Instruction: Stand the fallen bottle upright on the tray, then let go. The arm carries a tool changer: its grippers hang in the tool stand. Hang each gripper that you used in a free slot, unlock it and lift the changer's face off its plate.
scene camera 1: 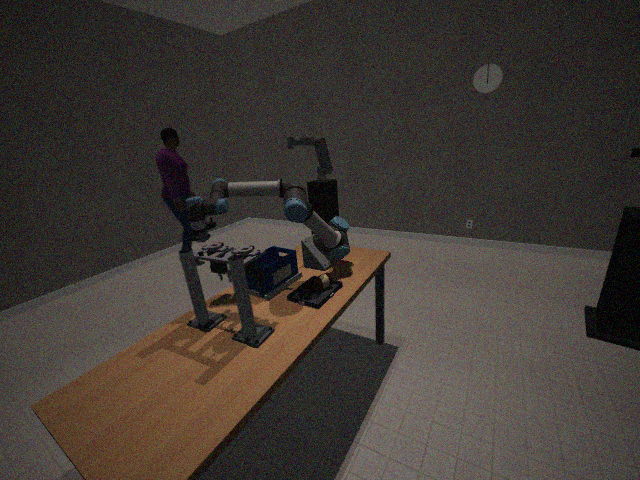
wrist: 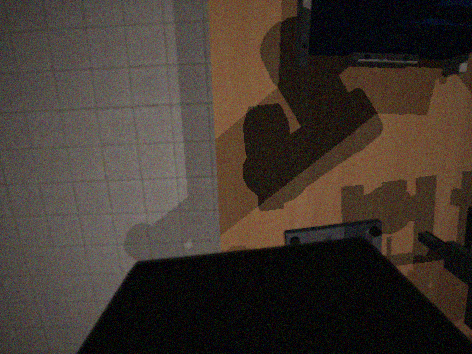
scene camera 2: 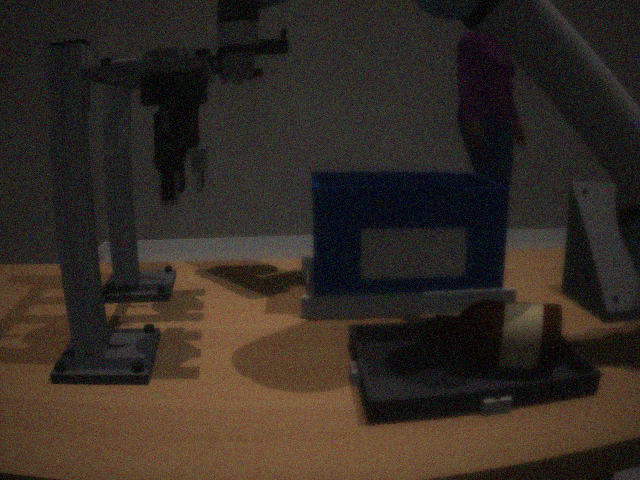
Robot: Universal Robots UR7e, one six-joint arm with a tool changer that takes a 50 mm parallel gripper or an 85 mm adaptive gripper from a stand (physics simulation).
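Places are measured from the arm's base along level axes (x right, y up, z back), in centimetres.
Where they show: hand, tool point: [scene camera 2: 237, 78]; arm's base, link origin: [scene camera 1: 322, 242].
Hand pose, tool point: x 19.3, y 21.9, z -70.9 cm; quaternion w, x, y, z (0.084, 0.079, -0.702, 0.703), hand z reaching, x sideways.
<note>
Each offset is from my tool point to the top centre of the thing.
The brown bottle @[dz +36.7, dx -42.7, dy -26.2 cm] [scene camera 1: 324, 280] [scene camera 2: 478, 341] with a pale label lies on its side on the black tray @[dz +34.2, dx -43.2, dy -31.5 cm] [scene camera 1: 309, 301] [scene camera 2: 423, 406], its neck towards the tool stand. The arm's bare changer face [scene camera 1: 200, 236] [scene camera 2: 240, 67] is above the tool stand [scene camera 1: 241, 294] [scene camera 2: 77, 206] [wrist: 330, 233], with no gripper seen on it. A dark gripper [scene camera 1: 218, 267] [scene camera 2: 175, 118] hangs from the stand; dark fingers [wrist: 445, 252] show at the right of the wrist view. Paler fingers [scene camera 2: 199, 167] show behind it. A black shape fills the bottom of the wrist view.
A blue crate @[dz +28.3, dx -14.8, dy -16.6 cm] [scene camera 1: 273, 273] [scene camera 2: 413, 201] [wrist: 390, 30] stands on a grey base between the stand and the arm's foot, behind the tray. A person [scene camera 1: 173, 173] [scene camera 2: 485, 87] stands beyond the table. Another robot arm [scene camera 1: 323, 155] stands on a black pedestal behind.
</note>
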